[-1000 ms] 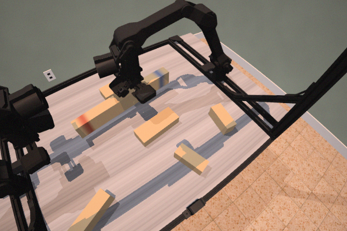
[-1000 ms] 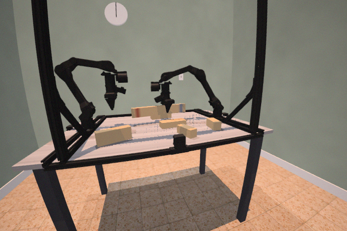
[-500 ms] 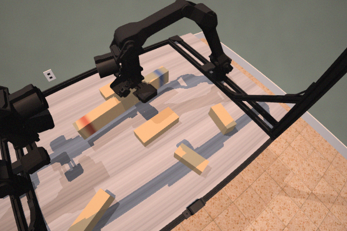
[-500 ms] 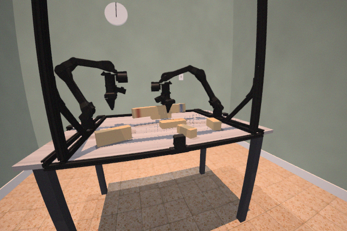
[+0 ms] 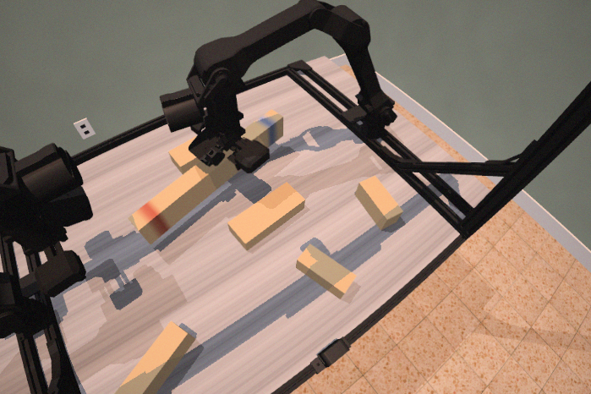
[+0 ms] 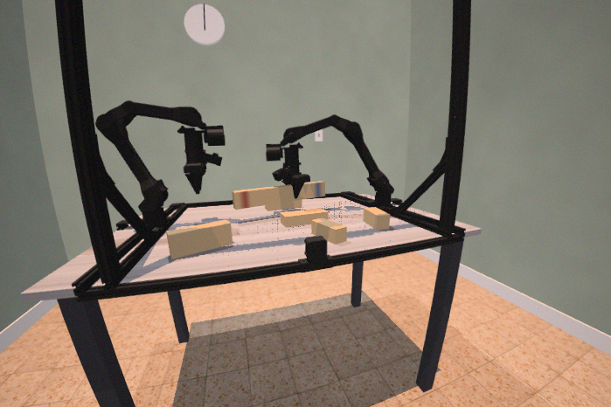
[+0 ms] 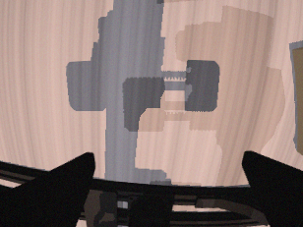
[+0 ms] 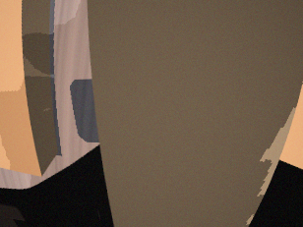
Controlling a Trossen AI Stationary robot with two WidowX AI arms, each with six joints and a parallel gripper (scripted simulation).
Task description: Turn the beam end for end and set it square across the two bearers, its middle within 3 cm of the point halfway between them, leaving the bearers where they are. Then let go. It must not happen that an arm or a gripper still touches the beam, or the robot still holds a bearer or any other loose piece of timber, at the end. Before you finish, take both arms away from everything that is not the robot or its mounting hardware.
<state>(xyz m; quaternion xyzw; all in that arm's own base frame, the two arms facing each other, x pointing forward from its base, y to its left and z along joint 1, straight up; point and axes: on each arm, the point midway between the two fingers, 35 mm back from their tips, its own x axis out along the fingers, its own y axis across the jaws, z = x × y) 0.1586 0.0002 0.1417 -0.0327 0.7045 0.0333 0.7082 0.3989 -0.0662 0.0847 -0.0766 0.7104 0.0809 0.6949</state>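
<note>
Now: the beam 50 mm to the left of my right hand, 10 mm below it and 10 mm behind it.
</note>
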